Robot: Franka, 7 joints.
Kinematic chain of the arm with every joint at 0, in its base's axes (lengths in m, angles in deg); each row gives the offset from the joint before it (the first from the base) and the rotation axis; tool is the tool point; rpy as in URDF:
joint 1: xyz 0 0 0.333 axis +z
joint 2: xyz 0 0 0 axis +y
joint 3: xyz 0 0 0.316 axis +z
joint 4: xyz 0.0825 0 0 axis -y
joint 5: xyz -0.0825 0 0.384 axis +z
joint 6: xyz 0 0 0 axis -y
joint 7: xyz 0.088 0 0 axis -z
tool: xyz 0 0 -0.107 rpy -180 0 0
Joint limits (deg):
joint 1: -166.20..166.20
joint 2: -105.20..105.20
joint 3: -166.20..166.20
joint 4: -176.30..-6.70
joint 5: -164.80..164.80
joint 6: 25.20..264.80
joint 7: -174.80..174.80
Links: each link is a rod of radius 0.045 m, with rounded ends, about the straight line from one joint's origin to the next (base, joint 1, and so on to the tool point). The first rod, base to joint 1, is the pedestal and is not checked.
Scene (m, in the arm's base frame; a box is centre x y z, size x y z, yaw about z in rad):
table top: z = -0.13
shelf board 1: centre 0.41 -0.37 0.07 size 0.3 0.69 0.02 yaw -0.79
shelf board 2: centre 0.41 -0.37 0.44 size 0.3 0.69 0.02 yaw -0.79
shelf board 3: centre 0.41 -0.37 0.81 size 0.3 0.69 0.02 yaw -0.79
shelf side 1: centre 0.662 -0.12 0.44 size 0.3 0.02 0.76 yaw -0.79
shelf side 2: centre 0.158 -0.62 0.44 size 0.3 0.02 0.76 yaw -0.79
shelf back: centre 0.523 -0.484 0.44 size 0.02 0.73 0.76 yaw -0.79
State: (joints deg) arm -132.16 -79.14 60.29 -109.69 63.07 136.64 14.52
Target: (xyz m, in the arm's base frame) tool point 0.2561 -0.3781 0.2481
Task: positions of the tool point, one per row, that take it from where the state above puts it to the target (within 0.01 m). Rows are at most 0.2 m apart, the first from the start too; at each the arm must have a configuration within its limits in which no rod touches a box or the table.
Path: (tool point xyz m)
1: 0.3611 -0.3122 0.6217
2: 0.2279 -0.3374 0.5665
3: 0.1153 -0.3190 0.4971
4: 0.0377 -0.2696 0.4210
5: 0.0008 -0.2045 0.3472
6: 0.0186 -0.2214 0.3232
7: 0.0442 -0.2352 0.3004
8: 0.0788 -0.2435 0.2764
9: 0.1214 -0.2421 0.2481
10: 0.1935 -0.3089 0.2512
11: 0.2561 -0.3781 0.2481

